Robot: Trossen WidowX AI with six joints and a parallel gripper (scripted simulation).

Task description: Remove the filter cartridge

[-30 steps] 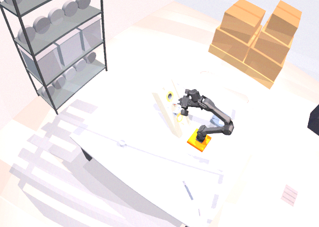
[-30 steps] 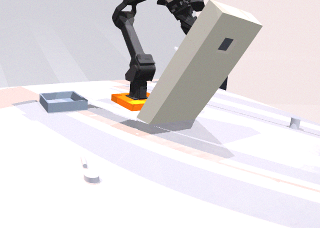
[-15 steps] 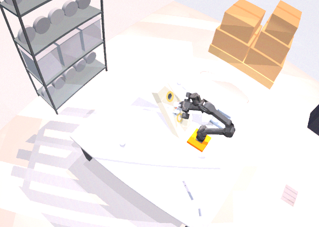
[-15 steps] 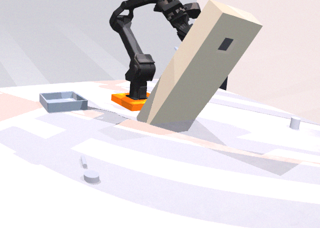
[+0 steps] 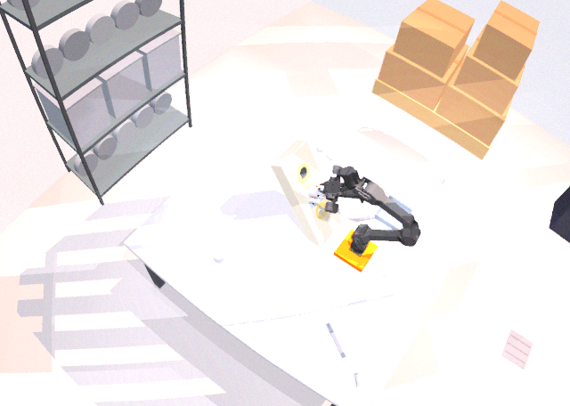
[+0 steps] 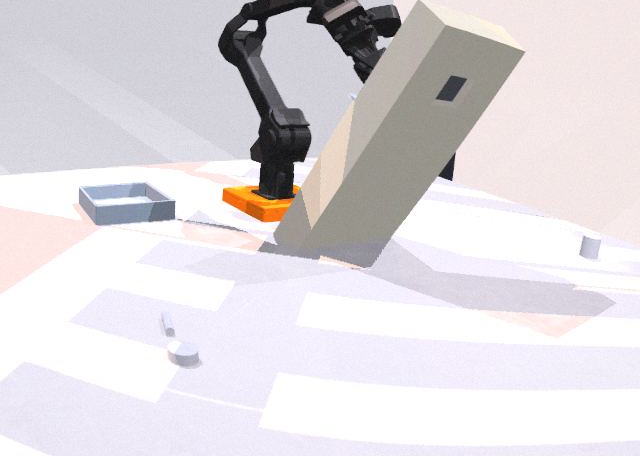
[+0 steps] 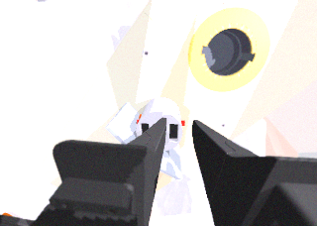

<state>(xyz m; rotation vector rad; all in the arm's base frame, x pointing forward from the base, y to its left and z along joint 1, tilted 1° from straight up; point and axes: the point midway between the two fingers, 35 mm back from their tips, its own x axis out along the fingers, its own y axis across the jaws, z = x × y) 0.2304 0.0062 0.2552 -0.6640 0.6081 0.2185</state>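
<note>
The round filter cartridge is 30 mm below my gripper tip and 10 mm ahead of it. Also, from my gripper tip: grey-blue tray (310 mm behind, 290 mm to the right, 250 mm below); then short peg (380 mm to the right, 250 mm below, 140 mm ahead).
</note>
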